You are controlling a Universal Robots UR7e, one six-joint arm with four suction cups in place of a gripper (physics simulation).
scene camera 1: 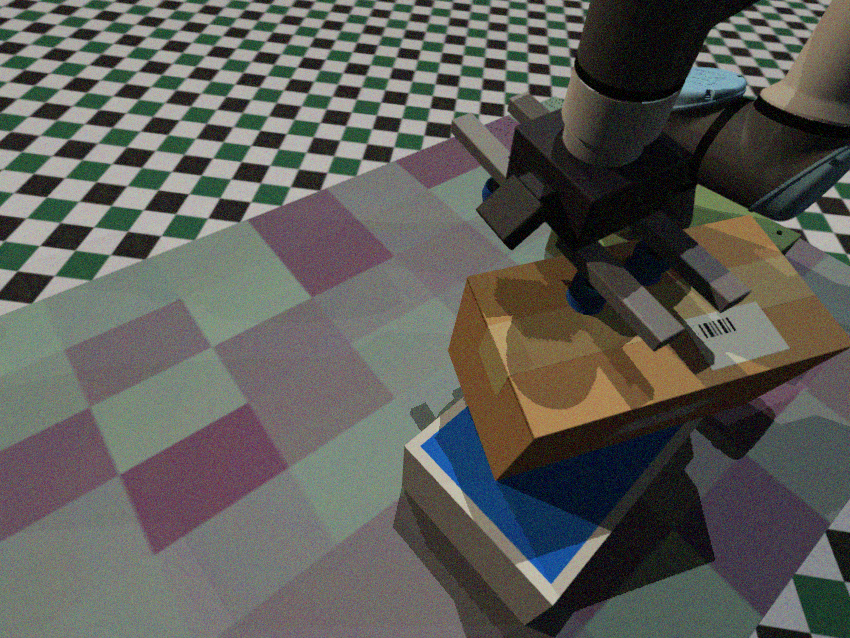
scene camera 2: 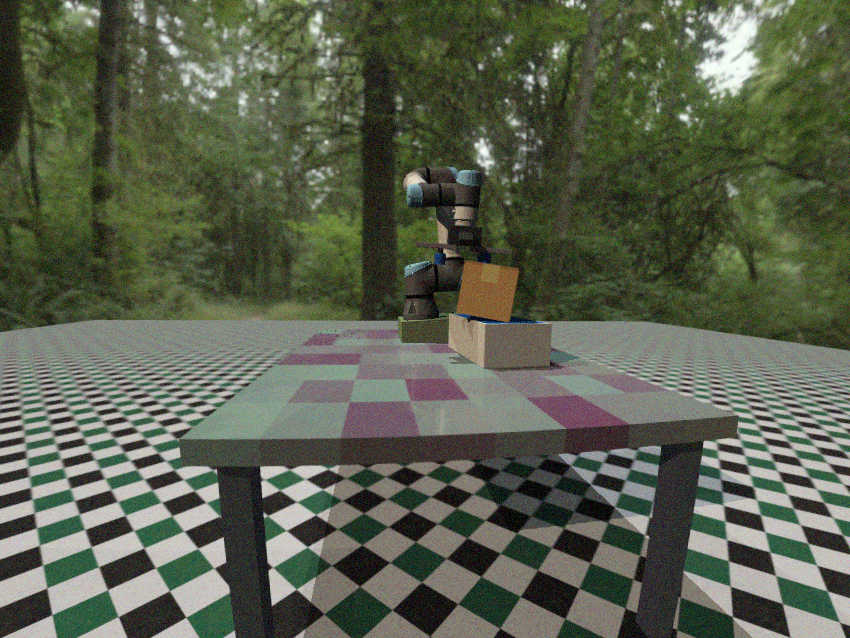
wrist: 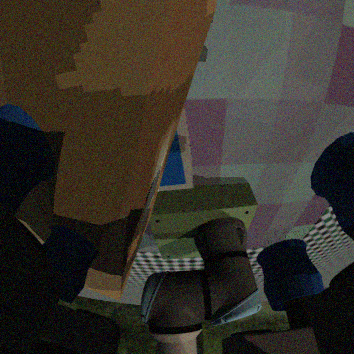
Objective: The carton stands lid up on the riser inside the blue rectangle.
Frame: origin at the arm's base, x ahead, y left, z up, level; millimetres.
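Seen in the pictures: end effector, tool point: [scene camera 2: 461, 265] [wrist: 186, 211]; arm's base, origin of the base link: [scene camera 2: 421, 318] [wrist: 218, 232].
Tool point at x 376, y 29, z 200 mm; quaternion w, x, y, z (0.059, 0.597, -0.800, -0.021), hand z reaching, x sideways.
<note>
Pixels of each thing's top centre, then the offset from my tool point to it. Level surfaces: height alone.
- orange-brown carton, middle of its top: [wrist: 22, 236] [scene camera 1: 660, 288] [scene camera 2: 491, 261] dx +9, dy +100, dz +17 mm
- riser, middle of its top: [scene camera 1: 580, 409] [scene camera 2: 494, 318] dx +40, dy +101, dz -166 mm
- blue rectangle, middle of its top: [scene camera 1: 580, 409] [wrist: 102, 97] [scene camera 2: 494, 318] dx +40, dy +101, dz -166 mm
- chequered table top, its level: dz -286 mm
The orange-brown carton [scene camera 1: 549, 357] [scene camera 2: 487, 295] [wrist: 125, 125] hangs tilted over the riser [scene camera 1: 466, 515] [scene camera 2: 514, 343]. Its face with the barcode label is upward, and its right part in scene camera 1 overhangs the riser. The blue rectangle [scene camera 1: 466, 453] [wrist: 172, 165] fills the riser's top inside a pale border and is partly hidden by the carton. A low carton corner is close to it; contact is unclear. My gripper [scene camera 1: 616, 280] [scene camera 2: 462, 256] is above the carton, with two blue suction cups on its upper face. The other two cups hang free beside it.
The chequered table top [scene camera 1: 336, 343] [scene camera 2: 384, 412] carries the riser. The green robot base block [scene camera 2: 422, 329] [wrist: 200, 210] stands behind the riser in scene camera 2. The arm [scene camera 1: 617, 82] [scene camera 2: 446, 192] reaches over from that side.
</note>
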